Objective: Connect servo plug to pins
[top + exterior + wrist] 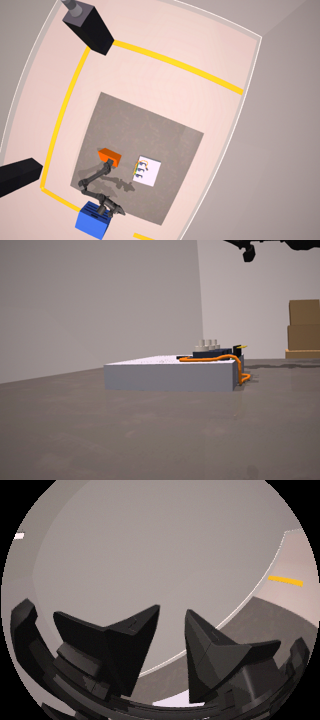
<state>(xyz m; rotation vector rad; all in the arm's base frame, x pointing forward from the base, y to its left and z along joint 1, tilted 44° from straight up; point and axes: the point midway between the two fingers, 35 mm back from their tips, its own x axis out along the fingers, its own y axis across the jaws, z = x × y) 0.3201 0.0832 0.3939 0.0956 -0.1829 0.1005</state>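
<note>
Right now the yellow band is 9 cm behind my gripper tip, 21 cm to the left of it and 35 cm below it. Round my gripper tip: printed holder (6 cm ahead, 27 cm to the left, 40 cm below).
</note>
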